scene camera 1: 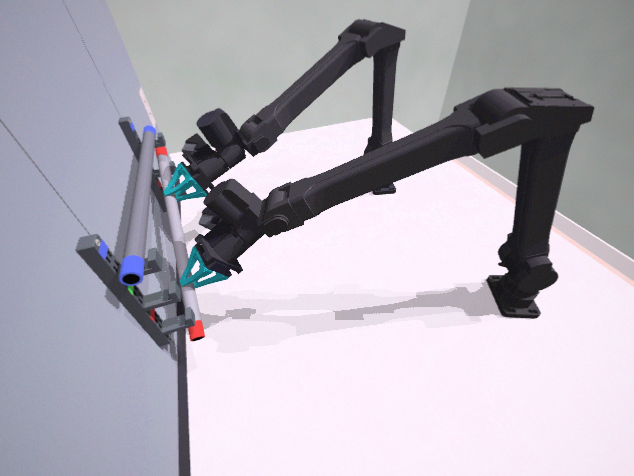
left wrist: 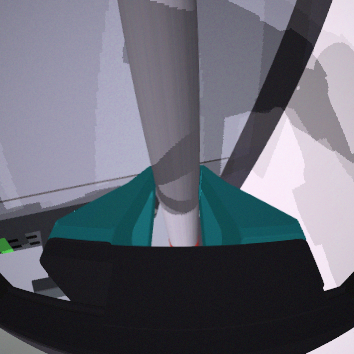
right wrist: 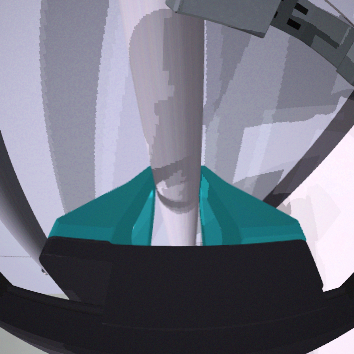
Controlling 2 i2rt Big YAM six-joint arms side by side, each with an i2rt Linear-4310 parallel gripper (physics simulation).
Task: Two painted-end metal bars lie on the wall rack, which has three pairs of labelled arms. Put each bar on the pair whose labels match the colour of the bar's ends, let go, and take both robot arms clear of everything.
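Frame: origin at the left arm's base, x ahead, y right, z down, level; centimetres.
Seen in the pictures: left gripper, fingertip midpoint: (scene camera 1: 186, 285) (left wrist: 176, 174); right gripper, fingertip midpoint: (scene camera 1: 168, 197) (right wrist: 176, 174); left arm's base, link origin: (scene camera 1: 510, 297).
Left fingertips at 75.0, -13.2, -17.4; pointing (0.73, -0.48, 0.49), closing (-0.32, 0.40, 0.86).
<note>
Offsets run from my left fingertips to a thing's middle, as dx, dy, dz. "*": to the spot under its first point.
The blue-ended bar {+5.9, +9.8, -17.9} (scene camera 1: 140, 204) lies on the top, blue-labelled arms of the wall rack {* -0.2, -11.4, -22.1} (scene camera 1: 88, 250). The red-ended bar {+5.5, +11.8, -4.5} (scene camera 1: 178, 235) (left wrist: 165, 75) (right wrist: 175, 105) is held by both grippers. My left gripper (scene camera 1: 183, 283) (left wrist: 176, 174) is shut on its lower part in the picture; my right gripper (scene camera 1: 166, 192) (right wrist: 176, 174) is shut on its upper part. In the scene view its near red end {* -4.8, -8.6, +1.9} (scene camera 1: 196, 330) shows just beyond the tip of the lowest, red-labelled arm (scene camera 1: 176, 323). Whether it touches that arm cannot be told. The far rack arms are partly hidden.
The near green label {* -0.7, -10.6, -13.0} (scene camera 1: 131, 290) (left wrist: 5, 245) sits between the blue label {* -0.5, -10.1, -20.8} (scene camera 1: 103, 250) and the red label {* -0.5, -10.2, -5.8} (scene camera 1: 152, 314). A middle rack arm (scene camera 1: 158, 298) sticks out close to the held bar. In the right wrist view a grey rack arm (right wrist: 230, 15) overlaps the bar's edge.
</note>
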